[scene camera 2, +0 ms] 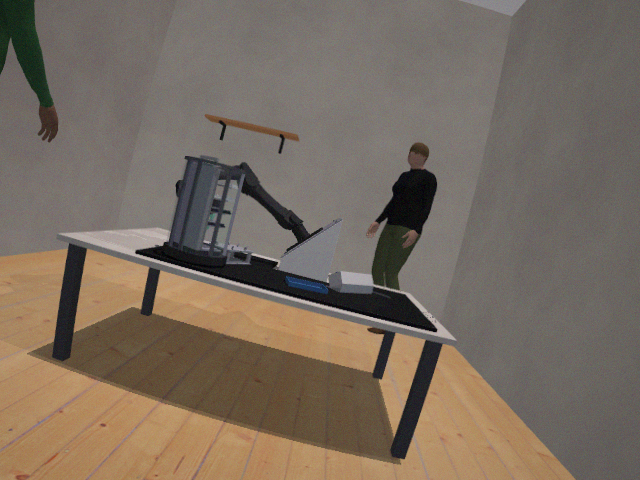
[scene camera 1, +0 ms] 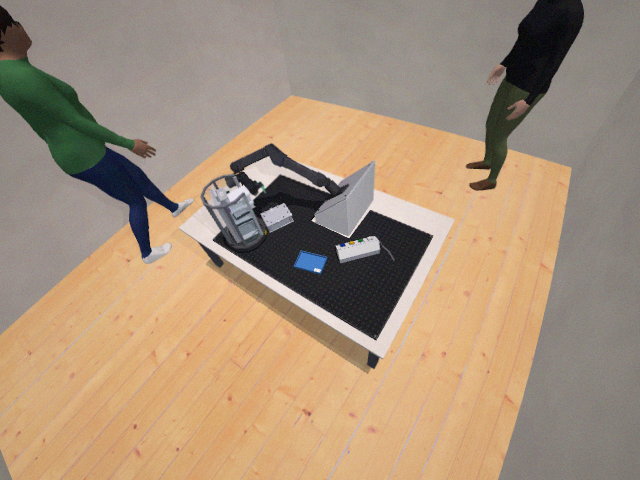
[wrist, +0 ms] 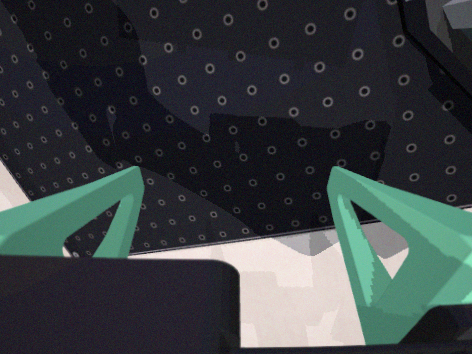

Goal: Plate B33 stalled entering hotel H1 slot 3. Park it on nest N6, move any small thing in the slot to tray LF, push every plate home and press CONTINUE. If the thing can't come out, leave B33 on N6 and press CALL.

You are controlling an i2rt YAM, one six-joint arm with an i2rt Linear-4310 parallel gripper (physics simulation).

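Places are measured from the arm's base along level axes (x ahead, y left, z up), in centimetres.
Pixels of known places: gripper, fingertip midpoint: (scene camera 1: 259,197) (wrist: 235,177); arm's base, link origin: (scene camera 2: 305,240) (scene camera 1: 337,193).
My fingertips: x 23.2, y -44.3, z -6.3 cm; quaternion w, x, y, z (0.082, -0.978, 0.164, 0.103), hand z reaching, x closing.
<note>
Ahead of a thing's pixels: the offset from my fingertips to its top centre. "pt": to the spot under its first point. Level surfaces: height alone.
The plate hotel @[dx +22.1, dy +8.0, dz +31.1 cm] (scene camera 1: 253,244) (scene camera 2: 195,206) is a round grey cage at the table's left, with several plates or shelves inside. B33 and slot 3 cannot be told apart at this size. A low pale block (scene camera 1: 277,214) (scene camera 2: 239,255), perhaps nest N6, stands beside it. A blue tray @[dx +16.0, dy +53.0, dz -7.0 cm] (scene camera 1: 310,261) (scene camera 2: 306,284), perhaps LF, lies on the mat. The white box @[dx -3.7, dy +70.3, dz -0.4 cm] (scene camera 1: 357,250) (scene camera 2: 354,283) has blue, yellow and green buttons; labels are unreadable. My gripper (scene camera 1: 262,190) (wrist: 235,177) is open and empty behind the hotel, above the mat. In scene camera 2 the hotel mostly hides it.
A tilted pale panel (scene camera 1: 356,201) (scene camera 2: 317,255) stands by the arm's base. A cable @[pt dx -14.0, dy +83.0, dz -9.0 cm] (scene camera 1: 387,249) runs from the button box. The dark perforated mat @[dz -8.7 cm] (scene camera 1: 361,299) (wrist: 300,47) lies on the white table @[dz -10.0 cm] (scene camera 1: 408,304). A person in green and a person in black stand near the table.
</note>
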